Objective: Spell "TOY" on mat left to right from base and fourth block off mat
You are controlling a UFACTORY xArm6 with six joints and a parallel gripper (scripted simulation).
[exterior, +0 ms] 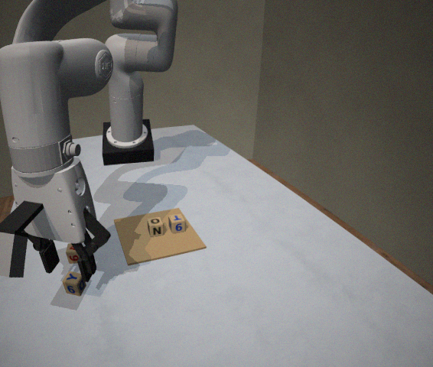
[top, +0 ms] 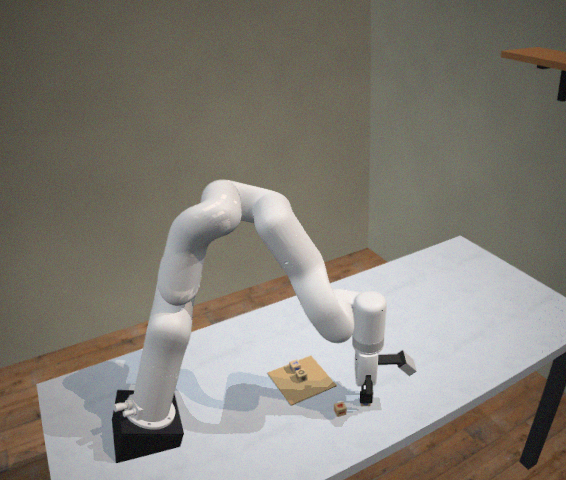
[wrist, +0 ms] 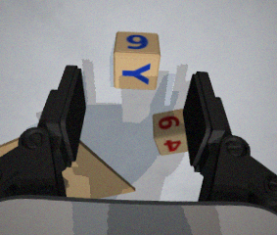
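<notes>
Now: hand 40 mm above the Y block. From my hand the other things lie so: tan mat (180 mm to the left, 60 mm behind, 50 mm below).
</notes>
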